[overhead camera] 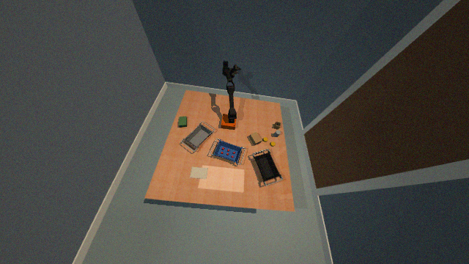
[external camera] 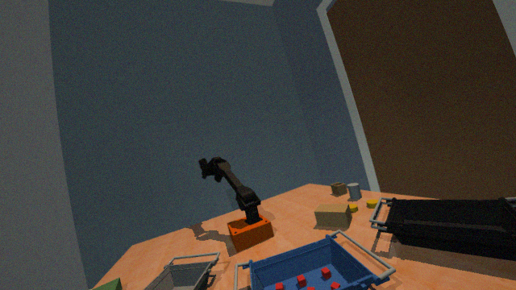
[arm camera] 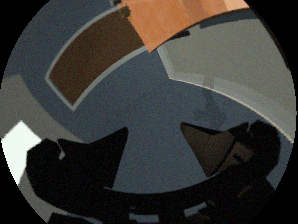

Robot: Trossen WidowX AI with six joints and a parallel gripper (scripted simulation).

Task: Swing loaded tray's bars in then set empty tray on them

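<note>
Right now the grey tray is 790 mm ahead of my gripper tip, 450 mm to the right of it and 250 mm below it. Also, from my gripper tip: green block: 640 mm to the right, 590 mm ahead, 280 mm below; then pale pad: 1150 mm ahead, 410 mm to the right, 290 mm below; then grey cylinder: 730 mm ahead, 430 mm to the left, 260 mm below.
</note>
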